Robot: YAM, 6 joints.
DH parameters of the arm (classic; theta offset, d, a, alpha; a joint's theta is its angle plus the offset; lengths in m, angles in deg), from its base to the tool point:
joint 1: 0 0.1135 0.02 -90
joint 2: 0 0 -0.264 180
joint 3: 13.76 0 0.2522 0
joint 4: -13.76 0 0.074 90
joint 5: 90 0 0 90
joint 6: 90 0.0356 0 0
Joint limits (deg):
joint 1: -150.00..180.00
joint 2: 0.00..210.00
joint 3: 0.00..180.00
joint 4: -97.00..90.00
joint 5: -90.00..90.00
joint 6: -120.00..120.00
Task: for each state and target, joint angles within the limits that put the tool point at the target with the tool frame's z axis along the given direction. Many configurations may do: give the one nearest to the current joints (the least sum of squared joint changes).
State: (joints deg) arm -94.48 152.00 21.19 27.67 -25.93 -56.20
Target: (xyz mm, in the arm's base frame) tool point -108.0 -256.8 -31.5 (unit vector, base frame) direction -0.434 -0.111 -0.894
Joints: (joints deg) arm -110.10 129.76 39.82 15.77 21.68 -56.20
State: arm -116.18 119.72 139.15 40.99 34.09 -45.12
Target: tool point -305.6 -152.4 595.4 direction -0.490 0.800 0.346
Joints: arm -147.88 120.75 148.99 63.47 69.75 -45.12
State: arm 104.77 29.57 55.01 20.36 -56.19 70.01
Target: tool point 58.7 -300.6 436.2 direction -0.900 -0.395 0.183
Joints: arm 107.57 0.12 80.86 39.07 -77.82 70.01
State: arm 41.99 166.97 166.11 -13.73 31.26 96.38
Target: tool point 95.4 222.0 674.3 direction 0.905 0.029 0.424
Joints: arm 74.04 115.98 179.92 -7.06 59.58 96.38
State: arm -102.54 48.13 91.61 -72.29 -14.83 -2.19
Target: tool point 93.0 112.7 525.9 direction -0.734 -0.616 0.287
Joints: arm -131.50 30.01 115.84 -68.98 8.13 -2.19
